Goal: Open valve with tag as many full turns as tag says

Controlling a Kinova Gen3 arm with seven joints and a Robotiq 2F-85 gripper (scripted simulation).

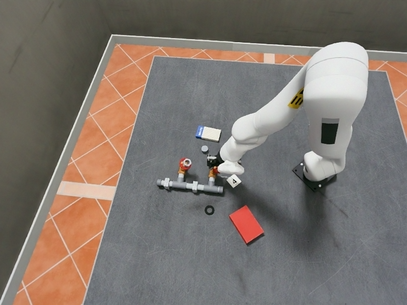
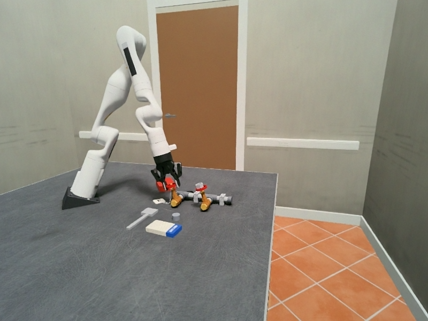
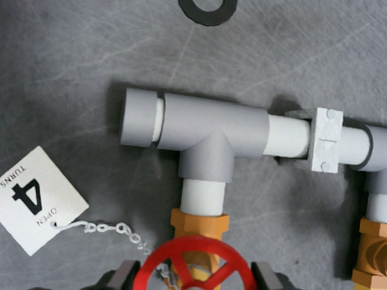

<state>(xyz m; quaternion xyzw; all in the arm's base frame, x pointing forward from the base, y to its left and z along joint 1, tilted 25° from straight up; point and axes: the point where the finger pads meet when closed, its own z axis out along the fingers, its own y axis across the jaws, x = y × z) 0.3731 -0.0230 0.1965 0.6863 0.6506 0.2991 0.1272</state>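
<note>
Now: the white tag 9 cm below my hand, 7 cm behind it and 2 cm to the left of it. The rest, counted from my hand: grey paddle (13 cm to the right, 9 cm below, 6 cm behind); blue box (21 cm to the right, 8 cm below, 5 cm ahead); red block (20 cm to the left, 12 cm behind, 8 cm below).
</note>
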